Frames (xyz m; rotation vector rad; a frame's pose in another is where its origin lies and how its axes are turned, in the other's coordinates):
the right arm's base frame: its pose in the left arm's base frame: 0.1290 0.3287 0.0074 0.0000 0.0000 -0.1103
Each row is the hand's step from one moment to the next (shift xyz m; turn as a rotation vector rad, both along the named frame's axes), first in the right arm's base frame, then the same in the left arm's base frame.
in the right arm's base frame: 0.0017 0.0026 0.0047 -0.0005 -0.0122 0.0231
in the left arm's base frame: 0.0020 0.0024 0.0047 -0.0018 -0.0121 0.0231
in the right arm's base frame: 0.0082 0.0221 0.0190 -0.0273 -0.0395 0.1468
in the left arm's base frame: 0.0106 0.0211 0.0190 -0.0315 -0.0363 0.1468
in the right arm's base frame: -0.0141 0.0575 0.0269 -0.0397 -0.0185 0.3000
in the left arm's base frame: -0.0077 0.0587 0.0269 -0.0415 -0.0140 0.3000
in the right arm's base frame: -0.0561 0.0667 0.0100 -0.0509 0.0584 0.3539
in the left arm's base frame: -0.0484 0.0725 0.0100 -0.0442 0.0636 0.3539
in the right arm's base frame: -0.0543 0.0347 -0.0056 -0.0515 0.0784 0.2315
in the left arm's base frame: -0.0502 0.0405 -0.0056 -0.0426 0.0836 0.2315
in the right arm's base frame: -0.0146 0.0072 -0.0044 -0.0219 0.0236 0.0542
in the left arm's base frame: -0.0137 0.0088 -0.0044 -0.0192 0.0259 0.0542
